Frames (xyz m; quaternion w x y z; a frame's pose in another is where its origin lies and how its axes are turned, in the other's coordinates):
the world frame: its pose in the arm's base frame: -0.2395 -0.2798 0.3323 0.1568 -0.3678 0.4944 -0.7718
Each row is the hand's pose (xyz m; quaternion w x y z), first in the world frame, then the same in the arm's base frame.
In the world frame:
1: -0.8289 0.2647 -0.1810 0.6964 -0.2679 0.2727 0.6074
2: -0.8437 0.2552 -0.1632 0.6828 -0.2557 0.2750 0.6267
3: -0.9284 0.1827 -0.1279 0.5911 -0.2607 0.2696 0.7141
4: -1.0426 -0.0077 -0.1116 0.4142 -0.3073 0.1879 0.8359
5: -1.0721 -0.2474 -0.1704 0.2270 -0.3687 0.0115 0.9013
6: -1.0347 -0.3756 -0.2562 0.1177 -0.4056 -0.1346 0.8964
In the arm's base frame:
1: 0.1613 0.2173 -0.2859 0.3446 0.2126 0.8172 -0.4101
2: 0.1854 0.2191 -0.2794 0.3608 0.2309 0.8086 -0.4035
3: 0.2774 0.2810 -0.2421 0.4147 0.3029 0.7984 -0.3145
4: 0.3900 0.4276 -0.1181 0.5042 0.3578 0.7789 -0.1058
5: 0.3967 0.5943 0.0662 0.5899 0.3132 0.7301 0.1442
6: 0.3249 0.6864 0.1736 0.6277 0.2324 0.6798 0.2998

